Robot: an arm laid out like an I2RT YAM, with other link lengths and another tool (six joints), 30 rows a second.
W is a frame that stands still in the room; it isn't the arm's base.
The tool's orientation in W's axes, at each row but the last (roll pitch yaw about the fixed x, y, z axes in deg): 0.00 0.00 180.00; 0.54 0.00 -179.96; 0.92 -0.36 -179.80; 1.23 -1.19 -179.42; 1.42 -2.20 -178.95; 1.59 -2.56 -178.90; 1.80 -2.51 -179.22; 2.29 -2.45 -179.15; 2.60 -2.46 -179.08; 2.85 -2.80 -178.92
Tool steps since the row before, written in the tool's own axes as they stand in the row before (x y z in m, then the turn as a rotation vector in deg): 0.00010 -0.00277 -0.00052 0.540 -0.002 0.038; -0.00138 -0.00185 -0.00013 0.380 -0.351 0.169; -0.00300 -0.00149 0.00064 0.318 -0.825 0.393; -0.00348 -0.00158 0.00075 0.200 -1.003 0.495; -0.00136 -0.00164 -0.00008 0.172 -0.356 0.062; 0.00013 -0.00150 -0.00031 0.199 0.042 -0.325; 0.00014 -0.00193 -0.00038 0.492 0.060 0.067; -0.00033 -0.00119 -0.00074 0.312 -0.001 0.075; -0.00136 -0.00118 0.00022 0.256 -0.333 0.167; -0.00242 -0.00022 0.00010 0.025 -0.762 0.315
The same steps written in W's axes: -0.00010 0.00277 -0.00052 -0.540 0.002 0.038; 0.00138 0.00185 -0.00015 -0.380 0.352 0.166; 0.00300 0.00151 0.00060 -0.319 0.830 0.382; 0.00348 0.00163 0.00064 -0.200 1.011 0.477; 0.00132 0.00166 -0.00017 -0.176 0.354 0.060; -0.00017 0.00149 -0.00035 -0.212 -0.055 -0.314; -0.00019 0.00191 -0.00043 -0.488 -0.065 0.090; 0.00028 0.00116 -0.00080 -0.309 -0.001 0.088; 0.00135 0.00121 0.00011 -0.255 0.336 0.163; 0.00242 0.00027 -0.00003 -0.026 0.776 0.278
